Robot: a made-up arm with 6 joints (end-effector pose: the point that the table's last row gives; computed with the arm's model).
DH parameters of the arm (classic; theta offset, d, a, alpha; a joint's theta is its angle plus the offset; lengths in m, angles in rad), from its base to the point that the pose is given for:
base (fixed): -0.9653 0 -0.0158 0
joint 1: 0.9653 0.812 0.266 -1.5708
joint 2: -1.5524 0 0.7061 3.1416
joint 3: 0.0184 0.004 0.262 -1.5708
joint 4: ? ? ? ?
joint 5: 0 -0.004 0.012 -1.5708
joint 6: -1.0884 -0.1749 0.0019 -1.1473
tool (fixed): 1.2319 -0.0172 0 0
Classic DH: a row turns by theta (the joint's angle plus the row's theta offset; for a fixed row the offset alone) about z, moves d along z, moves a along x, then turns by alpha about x.
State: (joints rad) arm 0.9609 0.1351 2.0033 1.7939 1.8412 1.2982
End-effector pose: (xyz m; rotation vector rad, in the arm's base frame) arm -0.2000 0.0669 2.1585 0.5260 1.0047 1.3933
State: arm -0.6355 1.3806 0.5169 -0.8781 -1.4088 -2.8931
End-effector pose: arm 1.3990 -0.8716 0.3894 -0.9594 -0.9307 1.5515
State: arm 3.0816 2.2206 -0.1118 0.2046 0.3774 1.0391
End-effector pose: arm -0.4175 0.0323 -0.5851 0.9172 0.7275 -1.4406
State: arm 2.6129 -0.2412 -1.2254 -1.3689 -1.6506 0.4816
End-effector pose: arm -0.7222 0.2564 0.9530 1.1714 -1.6711 -1.9687
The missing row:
joint 4: 0 -0.814 0.023 1.5708
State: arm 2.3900 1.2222 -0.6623 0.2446 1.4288 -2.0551
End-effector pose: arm -0.8651 0.7246 0.1111 0.0958 1.5755 1.1727
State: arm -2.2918 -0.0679 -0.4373 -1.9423 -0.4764 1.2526
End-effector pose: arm -0.7986 -0.9503 1.4124 0.0699 -0.5018 -2.2418
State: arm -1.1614 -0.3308 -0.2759 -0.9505 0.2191 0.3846
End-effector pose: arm 0.3403 -0.9499 1.8306 -0.2226 -0.6535 -1.6355
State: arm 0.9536 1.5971 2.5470 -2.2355 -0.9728 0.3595
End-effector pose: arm 0.6241 1.0787 1.7213 1.5505 -0.2022 1.9172
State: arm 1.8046 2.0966 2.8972 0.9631 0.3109 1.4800
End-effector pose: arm -0.3832 1.2803 1.3775 -0.8587 -2.5943 -0.5228
